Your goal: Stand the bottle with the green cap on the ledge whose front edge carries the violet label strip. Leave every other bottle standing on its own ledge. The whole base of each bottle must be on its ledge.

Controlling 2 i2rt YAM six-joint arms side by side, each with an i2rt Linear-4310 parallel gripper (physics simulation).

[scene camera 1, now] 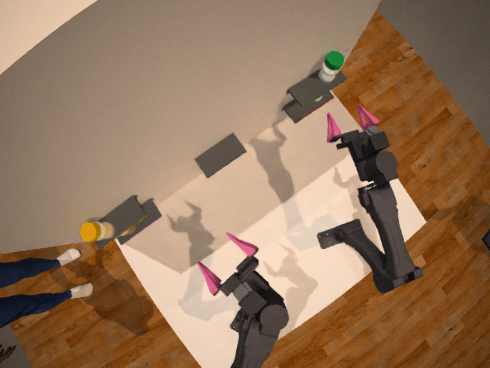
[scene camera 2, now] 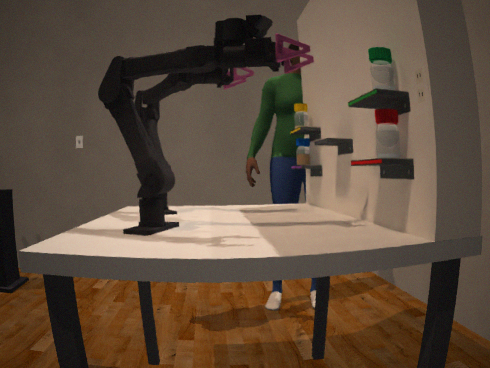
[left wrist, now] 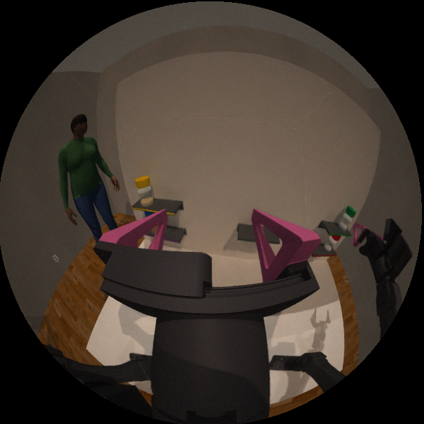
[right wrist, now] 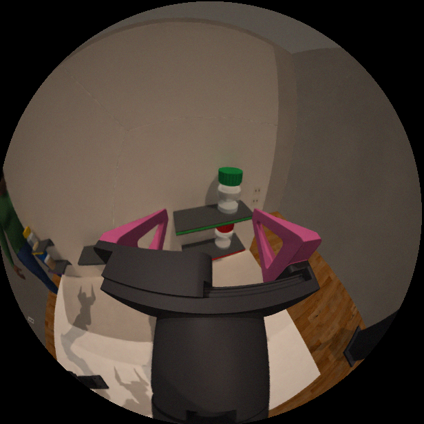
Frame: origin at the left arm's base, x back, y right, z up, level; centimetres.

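Seen in the pictures: left gripper, fingertip midpoint: (scene camera 1: 212, 247) (scene camera 2: 249, 76); right gripper, fingertip midpoint: (scene camera 1: 343, 109) (scene camera 2: 311, 54); right arm's base at its link origin: (scene camera 1: 340, 233) (scene camera 2: 152, 229).
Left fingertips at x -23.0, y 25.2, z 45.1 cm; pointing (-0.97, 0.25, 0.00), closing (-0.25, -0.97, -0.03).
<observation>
Offsets run from my left fingertips to a thing's top centre.
The green-capped bottle {dx +4.0, dy +63.2, dz -4.9 cm} (scene camera 1: 328, 73) (scene camera 2: 382, 72) (left wrist: 346, 218) (right wrist: 229, 192) stands upright on the green-strip ledge {dx +2.8, dy +59.4, dz -15.4 cm} (scene camera 1: 304, 94) (right wrist: 194, 218), toward its right end in the right wrist view. The violet-strip ledge (scene camera 1: 155, 213) (scene camera 2: 315, 171) (left wrist: 176, 234) is the lower one of the far pair. A blue-capped bottle {dx -32.9, dy -15.6, dz -18.9 cm} (scene camera 2: 303, 152) stands on it; a finger partly hides this bottle in the left wrist view. My left gripper (scene camera 1: 213, 248) (left wrist: 209, 213) is open and empty, out in front of the wall. My right gripper (scene camera 1: 344, 110) (right wrist: 209, 213) is open and empty, in front of the green-capped bottle, apart from it.
A red-capped bottle {dx +3.7, dy +62.9, dz -18.9 cm} (scene camera 2: 387, 140) (right wrist: 223, 237) stands below the green-strip ledge. A yellow-capped bottle {dx -32.9, dy -16.1, dz -4.9 cm} (scene camera 1: 92, 231) (scene camera 2: 300, 116) (left wrist: 143, 189) stands on the ledge above the violet-strip one. A bare ledge {dx -14.5, dy +23.3, dz -22.4 cm} (scene camera 1: 220, 155) (scene camera 2: 331, 142) (right wrist: 90, 255) sits between the pairs. A person (scene camera 2: 286, 120) (left wrist: 82, 170) stands beyond.
</observation>
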